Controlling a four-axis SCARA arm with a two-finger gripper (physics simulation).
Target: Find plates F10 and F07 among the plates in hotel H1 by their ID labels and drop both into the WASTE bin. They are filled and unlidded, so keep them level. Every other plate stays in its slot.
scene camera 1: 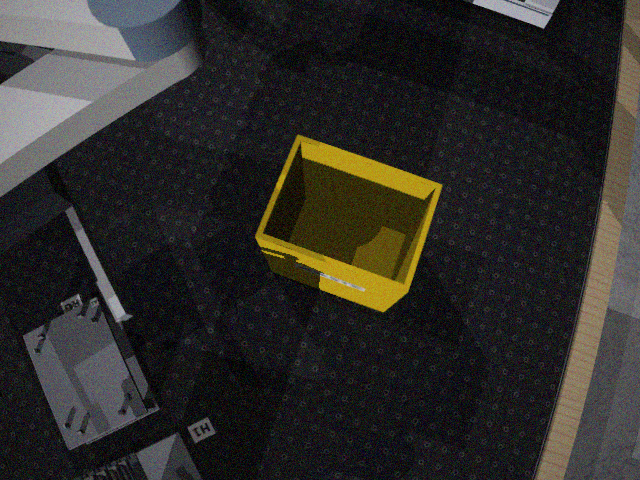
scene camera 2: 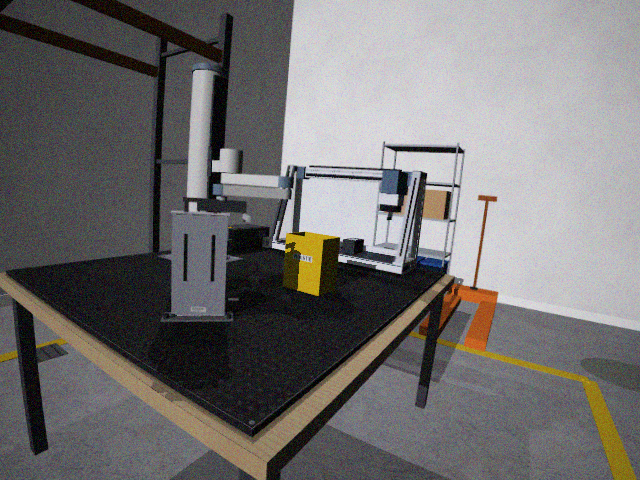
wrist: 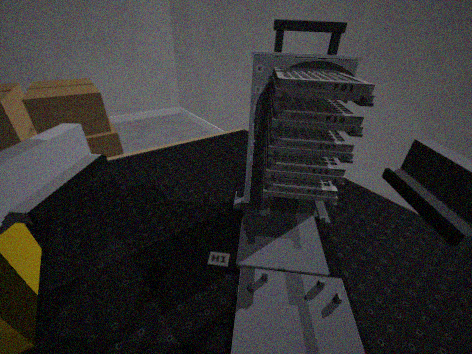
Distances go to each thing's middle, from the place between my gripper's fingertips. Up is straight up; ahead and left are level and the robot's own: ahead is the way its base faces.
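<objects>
With the hotel H1 [scene camera 2: 198, 291] in sight, I find my hand 220 mm to the left of it and 110 mm above it, and also 140 mm short of it.
</objects>
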